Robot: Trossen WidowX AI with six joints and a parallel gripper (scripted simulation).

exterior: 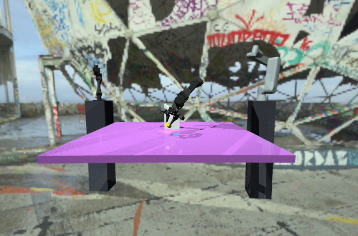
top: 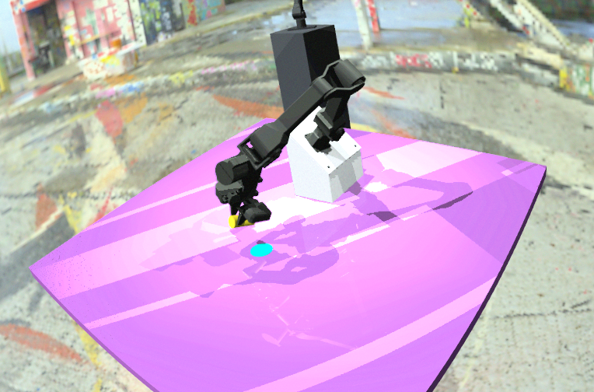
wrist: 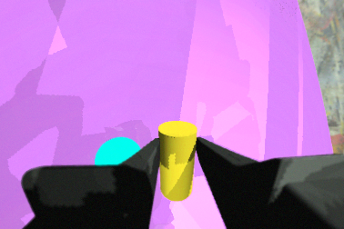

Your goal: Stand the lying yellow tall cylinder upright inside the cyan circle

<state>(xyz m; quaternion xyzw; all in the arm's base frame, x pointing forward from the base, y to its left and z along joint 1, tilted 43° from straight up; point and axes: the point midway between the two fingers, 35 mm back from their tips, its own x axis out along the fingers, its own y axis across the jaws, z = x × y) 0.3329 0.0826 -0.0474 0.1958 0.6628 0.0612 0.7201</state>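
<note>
The cyan circle lies 80 mm below my gripper tip, 50 mm to the left of it and 20 mm behind it. The rest, counted from my gripper tip: yellow cylinder 20 mm behind, 10 mm below.
</note>
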